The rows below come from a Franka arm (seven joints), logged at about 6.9 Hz.
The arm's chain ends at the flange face. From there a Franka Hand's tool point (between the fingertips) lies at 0.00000 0.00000 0.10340 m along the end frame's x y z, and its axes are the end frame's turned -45 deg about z.
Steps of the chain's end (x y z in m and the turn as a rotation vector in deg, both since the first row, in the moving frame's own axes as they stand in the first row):
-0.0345 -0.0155 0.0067 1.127 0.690 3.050
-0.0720 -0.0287 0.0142 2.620 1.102 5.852
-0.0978 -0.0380 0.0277 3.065 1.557 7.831
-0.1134 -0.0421 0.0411 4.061 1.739 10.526
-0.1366 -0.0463 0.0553 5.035 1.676 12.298
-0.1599 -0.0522 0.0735 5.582 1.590 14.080
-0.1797 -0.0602 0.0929 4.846 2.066 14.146
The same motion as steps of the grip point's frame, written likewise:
-0.0111 -0.0359 0.0067 0.309 1.285 3.050
-0.0258 -0.0729 0.0141 1.073 2.632 5.852
-0.0363 -0.0975 0.0275 1.066 3.268 7.831
-0.0428 -0.1122 0.0408 1.642 4.101 10.526
-0.0549 -0.1327 0.0549 2.375 4.745 12.298
-0.0665 -0.1539 0.0730 2.823 5.071 14.080
-0.0753 -0.1721 0.0925 1.966 4.888 14.146

